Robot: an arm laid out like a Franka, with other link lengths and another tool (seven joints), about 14 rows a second.
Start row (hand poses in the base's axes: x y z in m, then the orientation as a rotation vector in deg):
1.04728, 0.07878, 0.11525, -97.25, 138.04, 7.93
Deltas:
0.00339, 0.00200, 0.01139, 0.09, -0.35, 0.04
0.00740, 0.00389, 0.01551, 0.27, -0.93, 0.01
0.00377, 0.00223, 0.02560, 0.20, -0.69, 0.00
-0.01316, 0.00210, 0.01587, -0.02, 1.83, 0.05
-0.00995, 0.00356, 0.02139, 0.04, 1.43, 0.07
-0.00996, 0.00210, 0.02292, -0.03, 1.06, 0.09
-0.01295, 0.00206, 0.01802, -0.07, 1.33, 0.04
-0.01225, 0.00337, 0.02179, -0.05, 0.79, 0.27
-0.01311, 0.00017, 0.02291, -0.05, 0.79, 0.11
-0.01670, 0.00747, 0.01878, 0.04, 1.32, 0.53
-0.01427, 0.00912, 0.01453, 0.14, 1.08, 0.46
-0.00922, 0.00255, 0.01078, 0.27, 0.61, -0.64
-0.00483, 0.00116, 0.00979, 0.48, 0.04, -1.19
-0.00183, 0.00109, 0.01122, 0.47, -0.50, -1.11
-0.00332, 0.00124, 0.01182, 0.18, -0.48, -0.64
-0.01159, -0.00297, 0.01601, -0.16, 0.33, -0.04
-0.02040, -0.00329, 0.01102, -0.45, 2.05, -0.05
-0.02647, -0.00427, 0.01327, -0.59, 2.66, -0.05
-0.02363, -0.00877, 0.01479, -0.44, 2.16, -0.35
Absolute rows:
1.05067, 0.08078, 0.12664, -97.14, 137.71, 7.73
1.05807, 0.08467, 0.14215, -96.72, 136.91, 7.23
1.06184, 0.08690, 0.16775, -96.40, 136.32, 6.86
1.04868, 0.08900, 0.18362, -97.07, 137.60, 8.45
1.03873, 0.09256, 0.20501, -97.60, 138.54, 9.78
1.02877, 0.09466, 0.22793, -98.06, 139.23, 10.71
1.01582, 0.09672, 0.24595, -98.56, 140.17, 11.84
1.00357, 0.10009, 0.26774, -99.17, 140.53, 12.53
0.99046, 0.10026, 0.29065, -99.58, 141.02, 13.21
0.97376, 0.10773, 0.30943, -100.65, 141.48, 14.54
0.95949, 0.11685, 0.32396, -101.51, 141.76, 15.77
0.95027, 0.11940, 0.33474, -100.76, 142.54, 16.63
0.94544, 0.12056, 0.34453, -99.05, 143.24, 17.15
0.94361, 0.12165, 0.35575, -97.29, 143.49, 17.16
0.94029, 0.12289, 0.36757, -96.26, 143.54, 16.88
0.92870, 0.11992, 0.38358, -96.36, 143.90, 16.99
0.90830, 0.11663, 0.39460, -97.01, 145.65, 18.33
0.88183, 0.11236, 0.40787, -97.86, 147.90, 20.10
0.85820, 0.10359, 0.42266, 97.58, -149.15, -21.49

